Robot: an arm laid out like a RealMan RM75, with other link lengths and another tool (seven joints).
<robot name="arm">
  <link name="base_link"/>
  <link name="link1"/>
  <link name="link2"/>
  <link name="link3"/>
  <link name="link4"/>
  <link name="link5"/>
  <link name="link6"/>
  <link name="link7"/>
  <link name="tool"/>
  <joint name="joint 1" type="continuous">
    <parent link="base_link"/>
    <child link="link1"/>
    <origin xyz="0 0 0.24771" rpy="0 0 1.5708"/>
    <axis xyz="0 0 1"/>
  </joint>
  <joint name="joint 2" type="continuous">
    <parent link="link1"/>
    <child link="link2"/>
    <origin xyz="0 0 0" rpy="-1.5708 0 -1.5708"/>
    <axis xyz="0 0 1"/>
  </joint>
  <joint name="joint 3" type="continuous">
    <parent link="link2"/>
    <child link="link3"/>
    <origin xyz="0 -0.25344 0" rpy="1.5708 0 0"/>
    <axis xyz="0 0 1"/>
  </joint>
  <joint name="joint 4" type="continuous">
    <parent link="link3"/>
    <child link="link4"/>
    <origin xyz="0 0 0" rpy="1.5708 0 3.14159"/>
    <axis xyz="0 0 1"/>
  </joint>
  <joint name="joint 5" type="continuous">
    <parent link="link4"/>
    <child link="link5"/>
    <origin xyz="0 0.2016 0" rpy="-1.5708 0 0"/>
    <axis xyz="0 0 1"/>
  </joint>
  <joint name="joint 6" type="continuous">
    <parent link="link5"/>
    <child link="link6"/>
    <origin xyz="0 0 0" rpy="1.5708 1.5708 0"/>
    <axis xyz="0 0 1"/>
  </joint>
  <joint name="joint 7" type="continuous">
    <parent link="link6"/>
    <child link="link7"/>
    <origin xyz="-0.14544 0 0" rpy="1.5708 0 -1.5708"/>
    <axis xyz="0 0 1"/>
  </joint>
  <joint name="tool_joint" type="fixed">
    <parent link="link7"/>
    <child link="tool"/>
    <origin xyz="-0.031 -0.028 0.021" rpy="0.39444 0 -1.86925"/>
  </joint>
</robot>
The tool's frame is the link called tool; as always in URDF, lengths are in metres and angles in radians. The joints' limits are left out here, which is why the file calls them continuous.
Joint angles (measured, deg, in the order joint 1, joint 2, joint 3, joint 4, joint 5, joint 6, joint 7), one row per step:
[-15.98 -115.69 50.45 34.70 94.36 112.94 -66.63]
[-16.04 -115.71 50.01 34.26 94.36 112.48 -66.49]
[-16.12 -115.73 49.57 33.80 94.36 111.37 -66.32]
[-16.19 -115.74 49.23 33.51 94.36 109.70 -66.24]
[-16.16 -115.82 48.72 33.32 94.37 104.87 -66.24]
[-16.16 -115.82 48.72 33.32 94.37 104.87 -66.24]
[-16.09 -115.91 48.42 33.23 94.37 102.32 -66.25]
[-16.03 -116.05 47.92 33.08 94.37 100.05 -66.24]
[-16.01 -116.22 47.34 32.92 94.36 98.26 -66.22]
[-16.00 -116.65 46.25 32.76 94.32 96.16 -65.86]
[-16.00 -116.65 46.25 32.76 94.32 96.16 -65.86]
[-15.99 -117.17 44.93 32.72 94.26 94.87 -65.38]
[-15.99 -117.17 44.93 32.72 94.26 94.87 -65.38]
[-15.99 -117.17 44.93 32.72 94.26 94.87 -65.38]
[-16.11 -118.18 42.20 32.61 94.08 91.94 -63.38]
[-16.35 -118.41 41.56 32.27 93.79 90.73 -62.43]
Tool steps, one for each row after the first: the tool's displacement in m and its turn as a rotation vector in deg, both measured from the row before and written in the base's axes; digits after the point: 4 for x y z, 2 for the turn. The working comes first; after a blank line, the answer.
Tool pose at each row, in the base's axes (x y z in m, rotation vector in deg; the steps are taken from these numbers as rounded here):
[-0.2780 0.2483 -0.0044 77.12 134.72 17.18]
[-0.2793 0.2496 -0.0045 76.57 135.22 18.00]
[-0.2818 0.2523 -0.0050 75.86 136.35 19.10]
[-0.2854 0.2562 -0.0054 75.07 138.07 20.28]
[-0.2962 0.2663 -0.0064 73.00 143.10 23.07]
[-0.2962 0.2663 -0.0064 73.00 143.10 23.07]
[-0.3023 0.2711 -0.0067 71.70 145.74 24.62]
[-0.3079 0.2752 -0.0067 70.29 148.07 26.32]
[-0.3123 0.2786 -0.0066 69.00 149.85 27.93]
[-0.3169 0.2831 -0.0063 67.56 151.75 30.57]
[-0.3169 0.2831 -0.0063 67.56 151.75 30.57]
[-0.3194 0.2865 -0.0056 66.53 152.76 33.26]
[-0.3194 0.2865 -0.0056 66.53 152.76 33.26]
[-0.3194 0.2865 -0.0056 66.53 152.76 33.26]
[-0.3253 0.2946 -0.0029 65.47 154.97 39.33]
[-0.3271 0.2983 -0.0023 65.31 155.71 41.33]

[-0.0013 0.0013 -0.0001 0.48 -0.07 0.65]
[-0.0025 0.0027 -0.0005 0.79 0.29 1.05]
[-0.0036 0.0039 -0.0004 0.98 0.72 1.35]
[-0.0108 0.0101 -0.0010 2.53 2.47 3.66]
[0.0000 0.0000 0.0000 0.00 0.00 0.00]
[-0.0061 0.0048 -0.0003 1.34 1.24 2.01]
[-0.0056 0.0041 0.0000 1.34 0.96 1.93]
[-0.0044 0.0034 0.0001 1.18 0.62 1.61]
[-0.0046 0.0045 0.0003 1.87 0.56 1.83]
[0.0000 0.0000 0.0000 0.00 0.00 0.00]
[-0.0025 0.0034 0.0007 1.80 0.07 1.23]
[0.0000 0.0000 0.0000 0.00 0.00 0.00]
[0.0000 0.0000 0.0000 0.00 0.00 0.00]
[-0.0059 0.0081 0.0027 4.31 0.85 2.08]
[-0.0018 0.0037 0.0006 1.45 0.43 0.59]

